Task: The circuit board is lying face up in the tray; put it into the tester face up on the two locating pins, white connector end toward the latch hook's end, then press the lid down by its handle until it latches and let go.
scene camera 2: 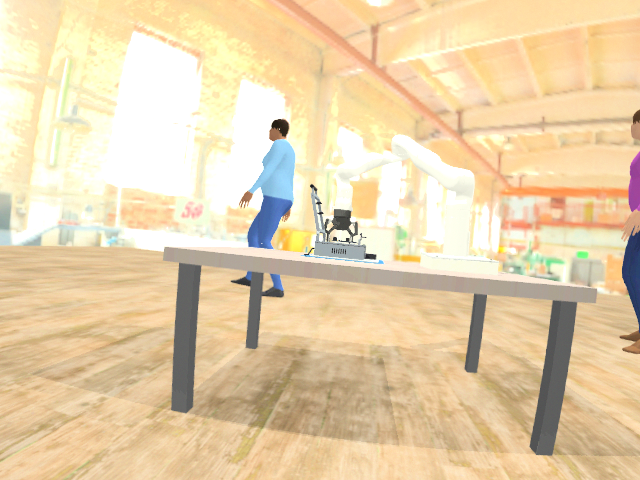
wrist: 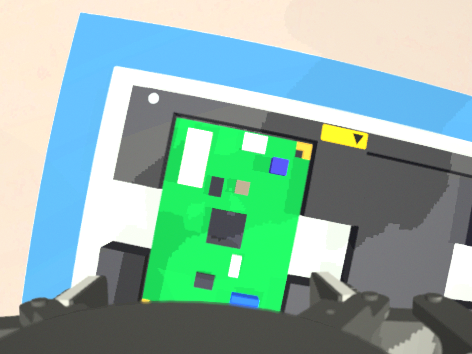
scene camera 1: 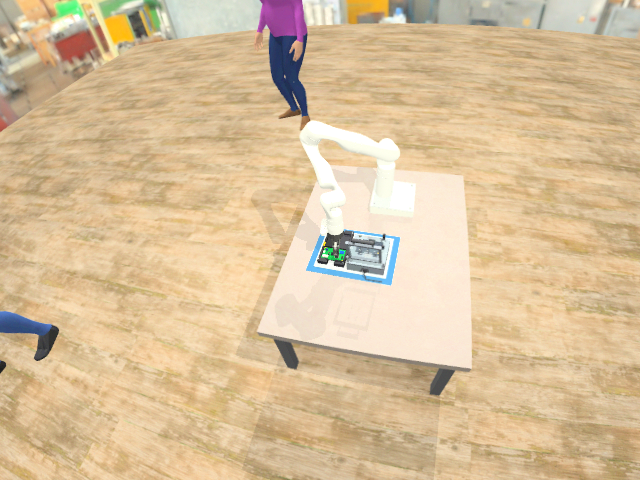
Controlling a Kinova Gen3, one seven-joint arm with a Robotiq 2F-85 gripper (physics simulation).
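Seen in the pictures: gripper, fingertip midpoint: (wrist: 209, 298) (scene camera 1: 337, 250); arm's base at its link origin: (scene camera 2: 454, 255) (scene camera 1: 383, 192).
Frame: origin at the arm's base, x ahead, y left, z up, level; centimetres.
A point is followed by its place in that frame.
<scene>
The green circuit board (scene camera 1: 341, 256) {x 45.9, y -14.8, z -3.6 cm} (wrist: 175, 235) {x 47.6, y -18.5, z -3.6 cm} lies face up in the left bay of the dark tray (wrist: 390, 200) {x 36.4, y -21.9, z -3.7 cm}. A long white connector (wrist: 195, 157) {x 47.1, y -22.5, z -2.8 cm} is at the board's upper left in the wrist view. My gripper (scene camera 1: 336, 252) {x 45.4, y -16.6, z 0.1 cm} (scene camera 2: 343, 239) {x 45.4, y -16.6, z 0.1 cm} (wrist: 209, 298) {x 45.4, y -16.6, z 0.1 cm} is open and empty, low over the board, with one finger beyond each long side. The board's near end is hidden by the gripper body. The grey tester (scene camera 1: 364, 269) {x 53.3, y -2.3, z -1.5 cm} (scene camera 2: 338, 250) {x 44.0, y 7.0, z -2.3 cm} stands beside the tray. Its lid (scene camera 2: 317, 214) {x 53.2, y 5.2, z 10.3 cm} is raised, with the dark handle (scene camera 2: 313, 186) {x 56.1, y 2.2, z 21.1 cm} at the top. The latch hook (scene camera 1: 384, 237) {x 36.5, y 4.6, z 3.1 cm} (scene camera 2: 362, 237) {x 35.8, y 5.0, z 3.3 cm} is upright opposite the lid.
The tray and tester stand on a blue-bordered white mat (scene camera 1: 320, 272) {x 55.6, y -23.1, z -5.4 cm} (wrist: 50, 150) {x 55.8, y -21.9, z -5.3 cm} on the table (scene camera 1: 429, 310) {x 67.6, y 28.4, z -5.5 cm} (scene camera 2: 232, 256) {x 70.1, y 46.3, z -6.2 cm}. The tray's other bay, marked off by a yellow label (wrist: 344, 136) {x 39.8, y -24.7, z -2.7 cm}, holds no board. A dark cable (scene camera 1: 373, 280) {x 56.4, y 2.3, z -4.8 cm} lies beside the tester. The arm's base (scene camera 1: 392, 198) {x 3.9, y 5.3, z -0.4 cm} (scene camera 2: 459, 262) {x 2.4, y 17.4, z -2.3 cm} is behind.
</scene>
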